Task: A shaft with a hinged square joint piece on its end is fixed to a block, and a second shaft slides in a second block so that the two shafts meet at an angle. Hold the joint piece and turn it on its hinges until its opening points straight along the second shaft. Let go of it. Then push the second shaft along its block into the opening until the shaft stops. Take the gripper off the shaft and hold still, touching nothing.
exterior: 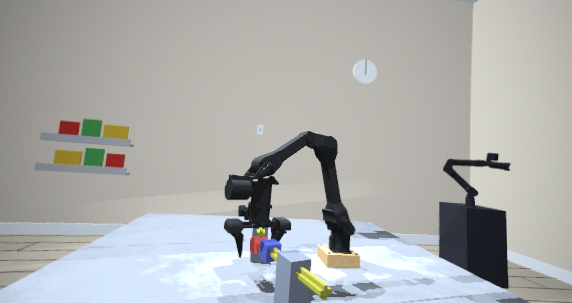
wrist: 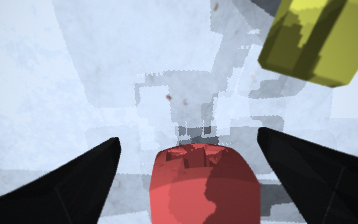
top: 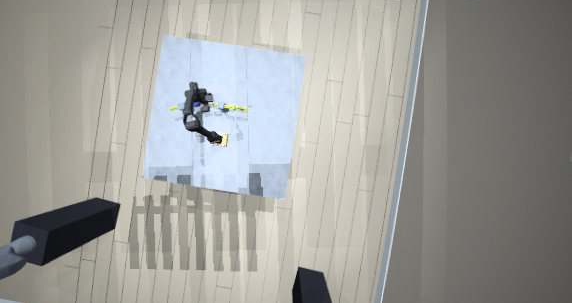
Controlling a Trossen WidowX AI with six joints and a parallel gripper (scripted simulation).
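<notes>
The red joint piece lies 10 mm behind my gripper tip, 10 mm to the left of it and 40 mm above it.
</notes>
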